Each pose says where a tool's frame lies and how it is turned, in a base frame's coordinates. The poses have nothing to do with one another.
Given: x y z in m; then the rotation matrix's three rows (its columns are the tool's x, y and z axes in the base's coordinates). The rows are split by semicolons.
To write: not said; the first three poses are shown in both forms.
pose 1, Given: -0.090 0.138 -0.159; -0.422 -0.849 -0.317; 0.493 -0.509 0.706; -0.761 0.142 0.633
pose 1, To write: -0.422 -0.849 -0.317 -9.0; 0.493 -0.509 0.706 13.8; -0.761 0.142 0.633 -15.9; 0 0 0 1
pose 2, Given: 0.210 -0.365 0.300; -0.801 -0.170 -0.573; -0.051 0.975 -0.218; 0.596 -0.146 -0.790
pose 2, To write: -0.801 -0.170 -0.573 21.0; -0.051 0.975 -0.218 -36.5; 0.596 -0.146 -0.790 30.0; 0 0 0 1
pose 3, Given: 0.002 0.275 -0.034; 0.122 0.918 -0.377; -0.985 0.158 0.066; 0.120 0.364 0.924
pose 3, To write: 0.122 0.918 -0.377 0.2; -0.985 0.158 0.066 27.5; 0.120 0.364 0.924 -3.4; 0 0 0 1
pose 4, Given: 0.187 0.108 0.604; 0.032 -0.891 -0.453; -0.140 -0.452 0.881; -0.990 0.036 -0.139
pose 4, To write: 0.032 -0.891 -0.453 18.7; -0.140 -0.452 0.881 10.8; -0.990 0.036 -0.139 60.4; 0 0 0 1
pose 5, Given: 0.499 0.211 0.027; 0.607 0.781 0.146; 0.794 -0.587 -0.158; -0.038 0.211 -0.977
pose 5, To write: 0.607 0.781 0.146 49.9; 0.794 -0.587 -0.158 21.1; -0.038 0.211 -0.977 2.7; 0 0 0 1
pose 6, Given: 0.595 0.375 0.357; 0.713 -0.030 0.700; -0.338 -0.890 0.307; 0.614 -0.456 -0.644
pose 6, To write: 0.713 -0.030 0.700 59.5; -0.338 -0.890 0.307 37.5; 0.614 -0.456 -0.644 35.7; 0 0 0 1
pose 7, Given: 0.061 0.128 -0.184; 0.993 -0.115 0.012; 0.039 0.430 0.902; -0.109 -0.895 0.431
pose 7, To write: 0.993 -0.115 0.012 6.1; 0.039 0.430 0.902 12.8; -0.109 -0.895 0.431 -18.4; 0 0 0 1
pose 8, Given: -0.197 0.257 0.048; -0.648 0.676 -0.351; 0.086 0.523 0.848; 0.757 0.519 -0.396
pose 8, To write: -0.648 0.676 -0.351 -19.7; 0.086 0.523 0.848 25.7; 0.757 0.519 -0.396 4.8; 0 0 0 1
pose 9, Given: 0.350 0.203 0.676; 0.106 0.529 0.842; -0.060 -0.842 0.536; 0.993 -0.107 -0.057
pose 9, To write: 0.106 0.529 0.842 35.0; -0.060 -0.842 0.536 20.3; 0.993 -0.107 -0.057 67.6; 0 0 0 1
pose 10, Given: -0.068 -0.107 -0.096; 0.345 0.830 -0.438; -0.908 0.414 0.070; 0.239 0.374 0.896
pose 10, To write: 0.345 0.830 -0.438 -6.8; -0.908 0.414 0.070 -10.7; 0.239 0.374 0.896 -9.6; 0 0 0 1
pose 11, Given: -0.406 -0.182 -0.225; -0.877 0.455 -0.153; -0.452 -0.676 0.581; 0.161 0.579 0.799
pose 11, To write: -0.877 0.455 -0.153 -40.6; -0.452 -0.676 0.581 -18.2; 0.161 0.579 0.799 -22.5; 0 0 0 1
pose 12, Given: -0.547 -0.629 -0.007; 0.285 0.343 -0.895; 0.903 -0.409 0.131; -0.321 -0.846 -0.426
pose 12, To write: 0.285 0.343 -0.895 -54.7; 0.903 -0.409 0.131 -62.9; -0.321 -0.846 -0.426 -0.7; 0 0 0 1
